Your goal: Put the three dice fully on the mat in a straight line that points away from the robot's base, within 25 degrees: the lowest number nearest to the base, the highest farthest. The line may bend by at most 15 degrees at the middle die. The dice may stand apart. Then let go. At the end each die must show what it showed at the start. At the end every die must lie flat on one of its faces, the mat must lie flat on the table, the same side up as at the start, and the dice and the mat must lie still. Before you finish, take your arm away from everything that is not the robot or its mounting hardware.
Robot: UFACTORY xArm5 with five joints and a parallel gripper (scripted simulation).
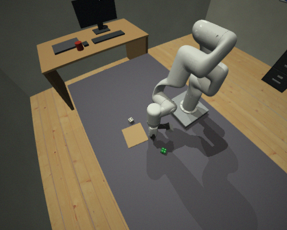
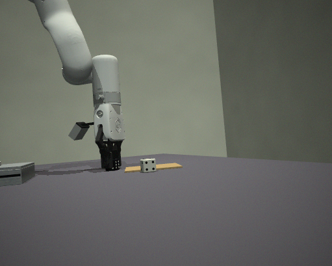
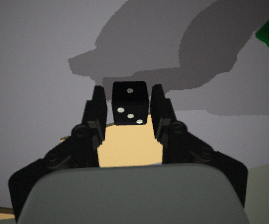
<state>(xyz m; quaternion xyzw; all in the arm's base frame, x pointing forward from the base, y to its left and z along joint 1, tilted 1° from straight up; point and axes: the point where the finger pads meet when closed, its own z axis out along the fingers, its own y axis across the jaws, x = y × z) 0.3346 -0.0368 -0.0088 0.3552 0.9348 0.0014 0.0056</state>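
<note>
My gripper is now 10 mm above the black die. Round my hand: tan mat 90 mm ahead, 80 mm to the right, 30 mm below; then green die 30 mm ahead, 130 mm to the left, 10 mm below; then white die 40 mm ahead, 180 mm to the right, 10 mm below.
</note>
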